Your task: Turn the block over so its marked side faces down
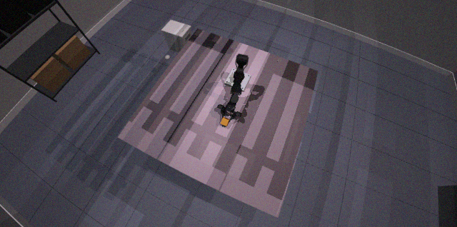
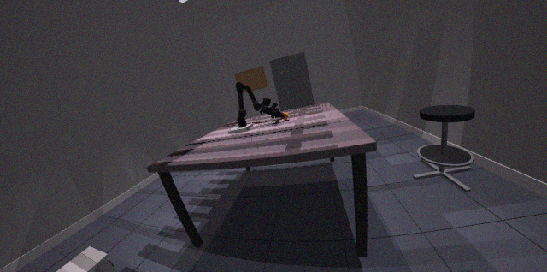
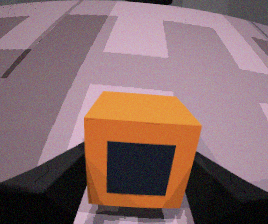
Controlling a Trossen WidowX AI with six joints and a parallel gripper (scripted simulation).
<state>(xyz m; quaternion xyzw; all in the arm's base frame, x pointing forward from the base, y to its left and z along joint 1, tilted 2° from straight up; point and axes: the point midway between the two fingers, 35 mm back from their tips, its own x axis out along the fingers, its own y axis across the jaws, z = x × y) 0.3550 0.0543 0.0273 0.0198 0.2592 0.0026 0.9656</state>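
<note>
My gripper tip is 1 cm past the block and 1 cm below it.
</note>
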